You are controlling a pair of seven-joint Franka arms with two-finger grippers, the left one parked.
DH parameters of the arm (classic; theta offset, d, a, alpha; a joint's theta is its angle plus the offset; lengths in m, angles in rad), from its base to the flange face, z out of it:
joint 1: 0 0.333 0 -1.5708
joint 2: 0 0 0 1.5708
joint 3: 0 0.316 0.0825 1.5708
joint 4: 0 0 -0.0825 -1.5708
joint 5: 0 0.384 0 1.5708
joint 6: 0 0 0.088 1.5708
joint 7: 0 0.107 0 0
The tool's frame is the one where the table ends.
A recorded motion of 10 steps. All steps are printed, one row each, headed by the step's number.
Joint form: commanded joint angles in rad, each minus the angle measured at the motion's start. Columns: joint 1, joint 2, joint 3, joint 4, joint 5, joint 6, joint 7.
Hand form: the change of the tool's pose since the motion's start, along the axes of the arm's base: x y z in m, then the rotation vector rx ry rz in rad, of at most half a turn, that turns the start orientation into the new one. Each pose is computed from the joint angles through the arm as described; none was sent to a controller.
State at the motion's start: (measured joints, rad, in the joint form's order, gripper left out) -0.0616 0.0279 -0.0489 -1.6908 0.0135 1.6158 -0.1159
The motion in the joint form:
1: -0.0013 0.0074 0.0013 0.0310 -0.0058 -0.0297 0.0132
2: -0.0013 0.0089 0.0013 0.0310 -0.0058 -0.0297 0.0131
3: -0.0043 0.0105 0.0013 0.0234 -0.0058 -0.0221 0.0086
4: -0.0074 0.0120 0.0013 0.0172 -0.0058 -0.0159 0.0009
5: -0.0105 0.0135 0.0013 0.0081 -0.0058 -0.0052 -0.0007
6: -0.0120 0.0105 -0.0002 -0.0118 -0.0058 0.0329 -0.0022
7: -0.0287 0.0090 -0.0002 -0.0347 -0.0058 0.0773 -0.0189
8: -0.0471 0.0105 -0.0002 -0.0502 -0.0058 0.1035 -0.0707
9: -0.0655 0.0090 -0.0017 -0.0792 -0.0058 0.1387 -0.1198
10: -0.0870 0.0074 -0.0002 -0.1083 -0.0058 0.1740 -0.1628
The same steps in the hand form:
1: 0.0009 -0.0006 0.0081 -0.0067 0.0070 -0.0120
2: 0.0012 -0.0006 0.0073 -0.0066 0.0085 -0.0119
3: 0.0016 -0.0023 0.0034 -0.0060 0.0100 -0.0105
4: 0.0019 -0.0041 0.0001 -0.0051 0.0113 -0.0060
5: 0.0025 -0.0059 -0.0042 -0.0050 0.0112 -0.0076
6: 0.0041 -0.0079 -0.0089 -0.0073 -0.0098 -0.0094
7: 0.0053 -0.0176 -0.0153 -0.0088 -0.0329 -0.0098
8: 0.0053 -0.0282 -0.0214 -0.0065 -0.0429 0.0232
9: 0.0037 -0.0395 -0.0314 -0.0046 -0.0514 0.0520
10: 0.0015 -0.0507 -0.0414 -0.0036 -0.0597 0.0747

